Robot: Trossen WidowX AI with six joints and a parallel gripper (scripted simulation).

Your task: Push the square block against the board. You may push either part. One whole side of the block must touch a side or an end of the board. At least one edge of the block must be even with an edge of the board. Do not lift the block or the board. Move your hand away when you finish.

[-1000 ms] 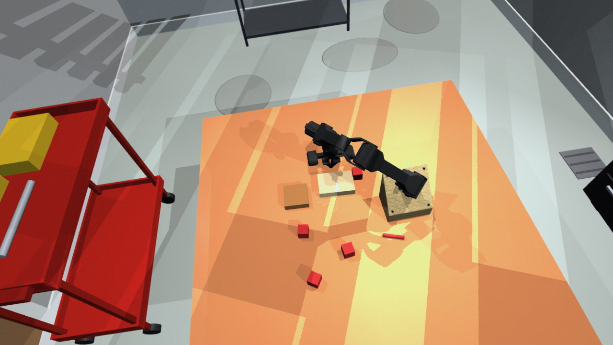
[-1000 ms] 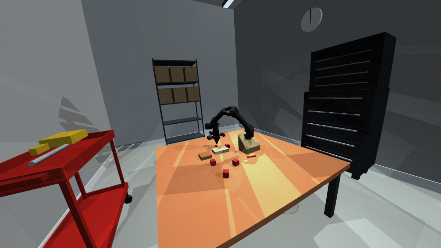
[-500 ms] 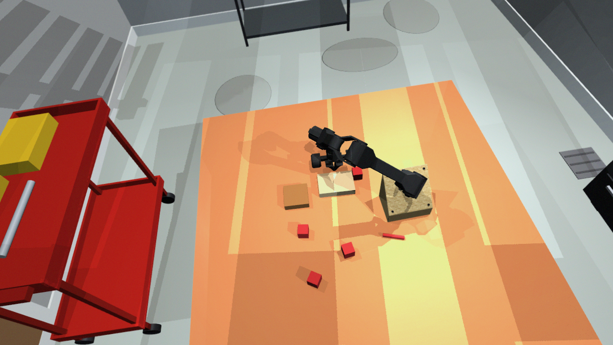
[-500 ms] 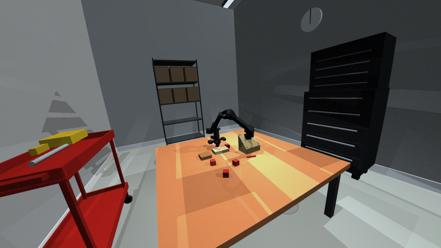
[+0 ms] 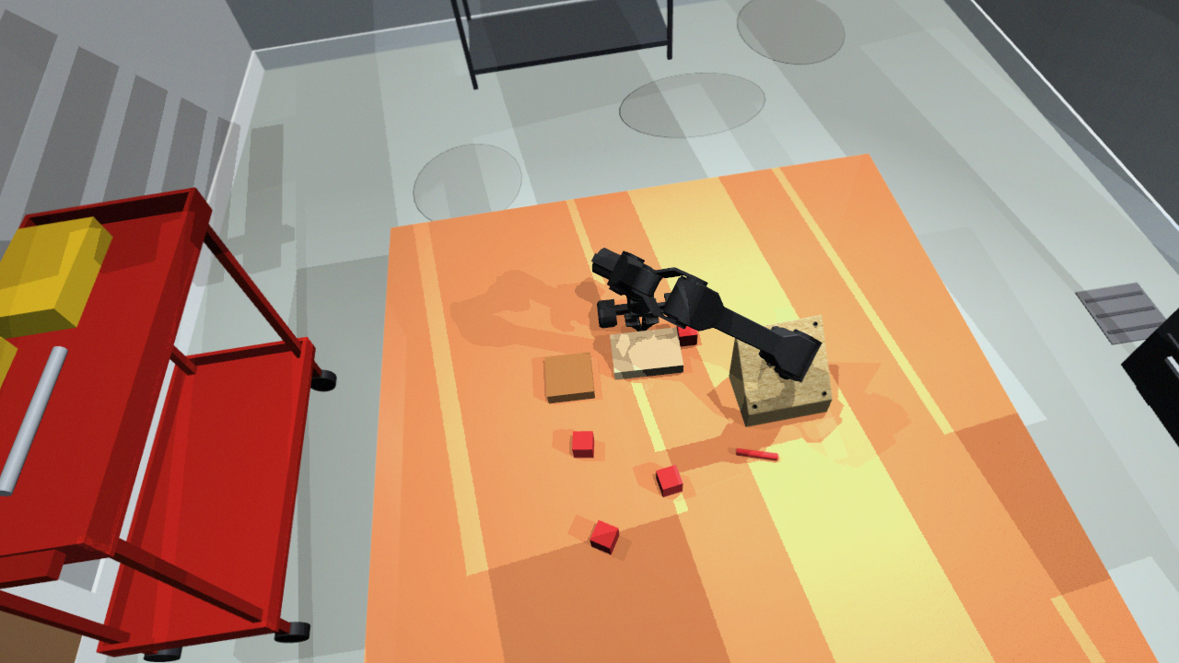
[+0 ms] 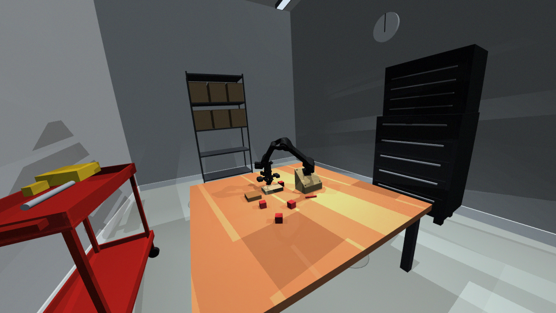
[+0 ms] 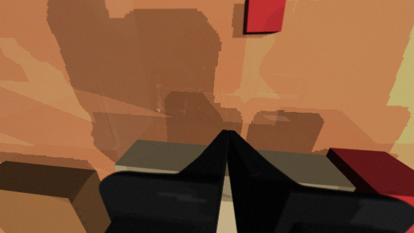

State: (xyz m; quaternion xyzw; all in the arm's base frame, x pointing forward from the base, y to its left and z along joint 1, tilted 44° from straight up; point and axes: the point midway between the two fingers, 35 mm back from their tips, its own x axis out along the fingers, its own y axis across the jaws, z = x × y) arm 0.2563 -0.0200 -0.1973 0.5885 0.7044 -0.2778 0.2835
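My gripper tip is 70 mm to the right of the board, 10 mm below it and 10 mm past it. The rest, counted from my gripper tip: thin red stick (310 mm to the left, 210 mm behind); then square block (160 mm ahead, 120 mm to the left, 10 mm above).
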